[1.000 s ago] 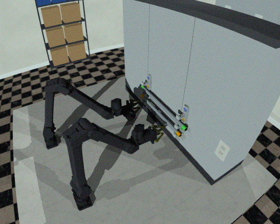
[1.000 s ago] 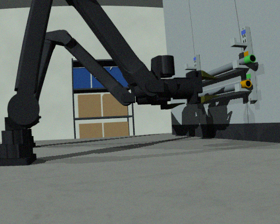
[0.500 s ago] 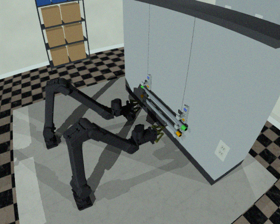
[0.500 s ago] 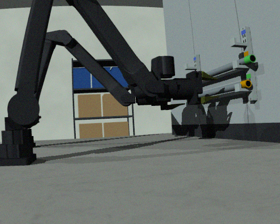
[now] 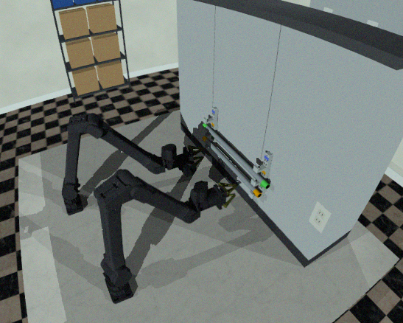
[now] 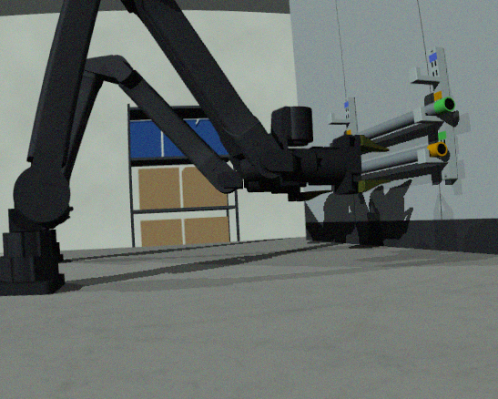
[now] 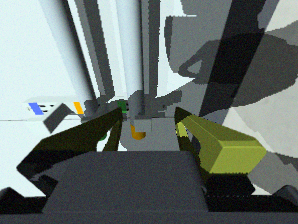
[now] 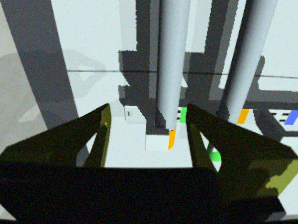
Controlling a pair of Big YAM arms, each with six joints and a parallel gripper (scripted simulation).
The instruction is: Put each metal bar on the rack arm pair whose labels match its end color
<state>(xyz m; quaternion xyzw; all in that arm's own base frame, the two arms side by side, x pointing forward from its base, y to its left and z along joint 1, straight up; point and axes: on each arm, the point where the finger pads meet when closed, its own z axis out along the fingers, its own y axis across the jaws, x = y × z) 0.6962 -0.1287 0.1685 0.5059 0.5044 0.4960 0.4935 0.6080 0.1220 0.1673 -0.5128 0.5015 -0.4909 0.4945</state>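
The orange-ended bar is 4 cm ahead of my left hand, 16 cm to the right of it and 2 cm above it. Round my left hand: green-ended bar: 5 cm ahead, 17 cm to the right, 9 cm above; grey cabinet wall: 24 cm ahead, 15 cm to the right, 28 cm above; wall outlet: 1 cm ahead, 68 cm to the right, 13 cm above.
Now: right hand 140 mm to the right of the orange-ended bar, 90 mm short of it and 20 mm below it. Round my right hand: green-ended bar 130 mm to the left, 100 mm ahead, 90 mm above; grey cabinet wall 290 mm ahead, 280 mm above, 140 mm to the left; wall outlet 380 mm to the right, 130 mm above, 60 mm ahead.
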